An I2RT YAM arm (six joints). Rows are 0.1 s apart.
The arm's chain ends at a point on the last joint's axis. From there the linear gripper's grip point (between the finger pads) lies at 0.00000 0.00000 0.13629 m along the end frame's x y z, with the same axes.
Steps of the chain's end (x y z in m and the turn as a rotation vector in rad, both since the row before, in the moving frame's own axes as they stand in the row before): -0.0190, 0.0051, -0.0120, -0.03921, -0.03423, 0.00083; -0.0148, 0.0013, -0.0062, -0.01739, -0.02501, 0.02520; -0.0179, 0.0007, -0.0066, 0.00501, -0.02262, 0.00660; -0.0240, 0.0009, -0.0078, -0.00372, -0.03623, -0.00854
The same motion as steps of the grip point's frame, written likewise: -0.0237, 0.0104, -0.0122, -0.03921, -0.03423, 0.00083; -0.0182, 0.0036, -0.0063, -0.01739, -0.02501, 0.02520; -0.0210, 0.0000, -0.0066, 0.00501, -0.02262, 0.00660; -0.0289, 0.0014, -0.0079, -0.00372, -0.03623, -0.00854
